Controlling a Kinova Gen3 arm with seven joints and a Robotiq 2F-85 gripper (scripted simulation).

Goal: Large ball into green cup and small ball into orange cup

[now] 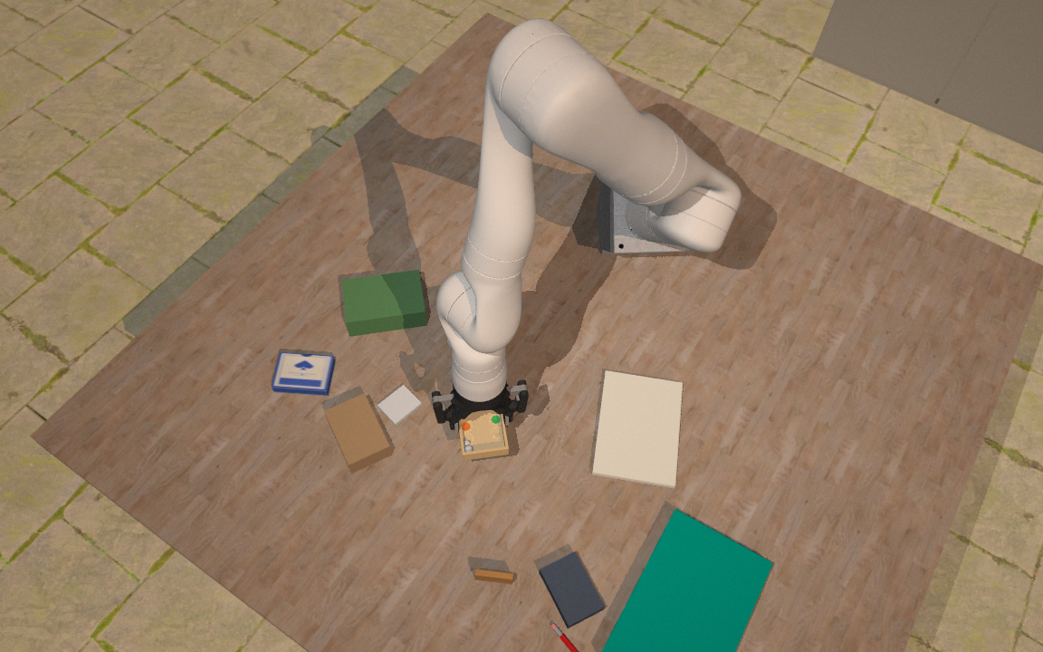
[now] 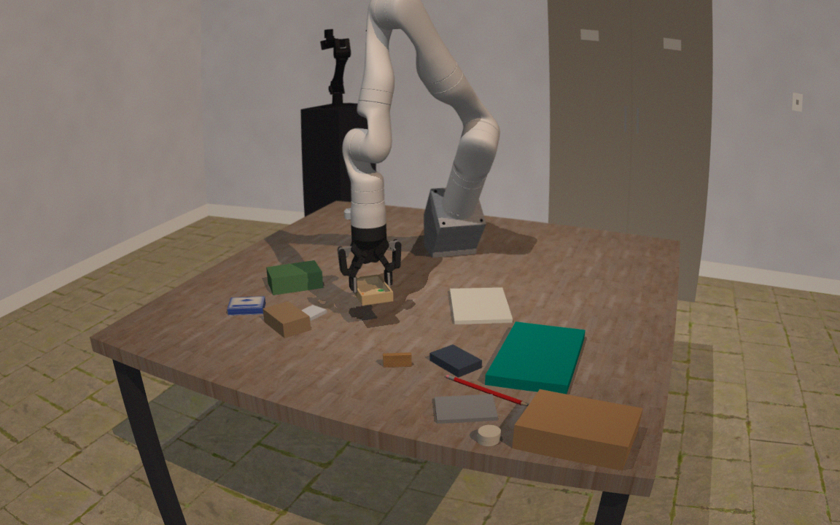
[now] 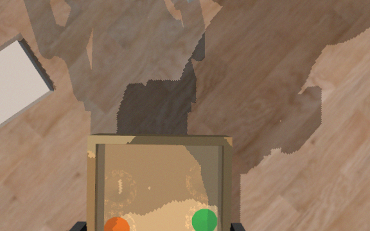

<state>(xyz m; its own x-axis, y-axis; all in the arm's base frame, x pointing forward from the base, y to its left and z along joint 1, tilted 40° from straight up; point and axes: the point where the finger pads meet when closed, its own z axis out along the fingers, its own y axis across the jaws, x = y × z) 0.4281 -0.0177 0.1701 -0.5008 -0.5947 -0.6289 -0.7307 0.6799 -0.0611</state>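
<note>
My gripper is now 2 cm above the wooden puzzle box. Also, from my hand: white tile: 14 cm to the right, 9 cm below, 5 cm ahead; then brown block: 14 cm to the right, 14 cm ahead, 7 cm below; then cream slab: 21 cm behind, 15 cm to the left, 9 cm below.
</note>
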